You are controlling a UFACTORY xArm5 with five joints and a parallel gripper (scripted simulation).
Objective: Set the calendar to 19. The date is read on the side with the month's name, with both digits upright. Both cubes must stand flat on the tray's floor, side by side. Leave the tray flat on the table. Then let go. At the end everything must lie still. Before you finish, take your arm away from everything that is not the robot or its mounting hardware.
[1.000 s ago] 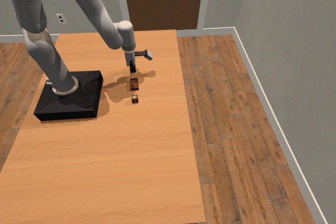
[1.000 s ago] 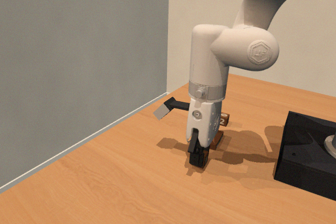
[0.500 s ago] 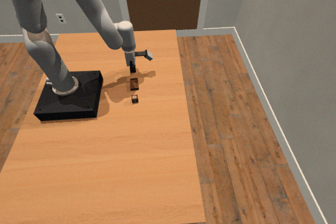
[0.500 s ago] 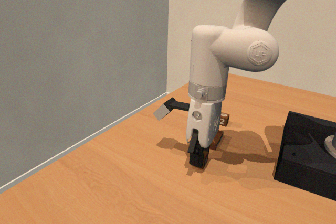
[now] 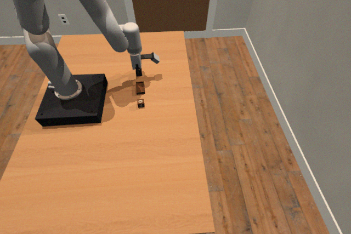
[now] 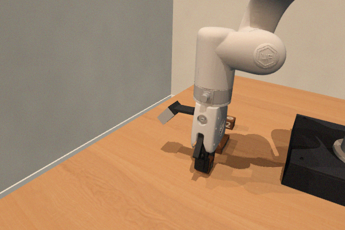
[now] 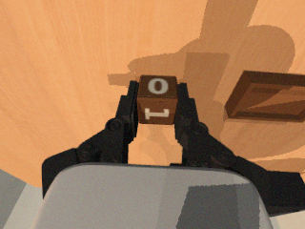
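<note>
The brown date cube is 22 cm to the right of my hand, 5 cm ahead of it and 1 cm below it. The rest, counted from my hand: tray: 11 cm to the right, 2 cm below, 2 cm ahead.
</note>
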